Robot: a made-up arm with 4 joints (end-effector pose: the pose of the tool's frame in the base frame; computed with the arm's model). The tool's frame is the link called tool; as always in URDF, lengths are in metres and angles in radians. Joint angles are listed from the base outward.
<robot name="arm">
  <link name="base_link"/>
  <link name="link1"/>
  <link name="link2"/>
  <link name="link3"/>
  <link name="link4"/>
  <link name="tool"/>
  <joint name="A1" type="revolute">
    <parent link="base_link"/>
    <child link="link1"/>
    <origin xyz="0.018 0.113 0.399" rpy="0 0 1.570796"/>
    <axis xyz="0 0 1"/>
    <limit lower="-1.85" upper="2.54"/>
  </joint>
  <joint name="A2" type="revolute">
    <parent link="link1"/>
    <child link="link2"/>
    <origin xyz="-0.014 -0.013 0.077" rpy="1.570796 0 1.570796"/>
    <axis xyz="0 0 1"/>
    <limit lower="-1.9" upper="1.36"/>
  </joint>
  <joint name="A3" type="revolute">
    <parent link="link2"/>
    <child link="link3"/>
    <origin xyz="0.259 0.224 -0.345" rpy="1.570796 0 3.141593"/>
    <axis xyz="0 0 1"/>
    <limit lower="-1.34" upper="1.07"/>
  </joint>
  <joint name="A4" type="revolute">
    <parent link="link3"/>
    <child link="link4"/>
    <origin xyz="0.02 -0.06 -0.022" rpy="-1.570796 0 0"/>
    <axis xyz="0 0 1"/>
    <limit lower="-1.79" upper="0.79"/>
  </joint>
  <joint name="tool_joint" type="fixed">
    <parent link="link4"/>
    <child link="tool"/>
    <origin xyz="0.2 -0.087 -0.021" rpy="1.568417 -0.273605 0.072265"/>
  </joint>
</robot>
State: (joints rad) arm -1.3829 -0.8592 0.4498 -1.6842
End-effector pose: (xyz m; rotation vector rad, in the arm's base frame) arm -0.5343 0.4981 0.5010 -1.5907 -1.7428 0.0168
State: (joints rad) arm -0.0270 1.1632 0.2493 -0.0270
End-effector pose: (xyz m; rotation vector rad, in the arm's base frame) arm 0.2796 -0.2780 0.6185 0.3191 1.1749 0.4416
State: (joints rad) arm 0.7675 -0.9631 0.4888 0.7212
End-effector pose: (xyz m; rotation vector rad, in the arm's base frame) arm 0.1639 -0.1959 0.5368 -0.3512 -0.2741 1.3375
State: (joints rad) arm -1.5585 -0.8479 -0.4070 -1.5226
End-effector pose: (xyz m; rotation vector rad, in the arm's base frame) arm -0.3991 0.6267 0.4869 -2.0791 -1.3836 -1.1023
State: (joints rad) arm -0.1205 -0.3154 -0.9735 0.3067
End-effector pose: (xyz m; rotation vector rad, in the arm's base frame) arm -0.2923 -0.4543 0.6297 0.3304 -0.0065 -0.7639
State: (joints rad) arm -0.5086 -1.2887 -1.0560 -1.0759
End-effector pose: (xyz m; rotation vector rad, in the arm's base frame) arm -0.6085 -0.0327 0.2944 -0.6234 -2.0076 -1.4316
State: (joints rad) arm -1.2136 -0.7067 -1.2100 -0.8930
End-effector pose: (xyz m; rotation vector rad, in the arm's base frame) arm -0.5840 0.4098 0.5900 -1.1018 -1.0656 -2.0885
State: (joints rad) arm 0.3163 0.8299 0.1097 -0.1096
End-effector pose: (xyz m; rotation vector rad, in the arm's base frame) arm 0.3506 -0.2165 0.7165 0.0288 0.8070 0.6613
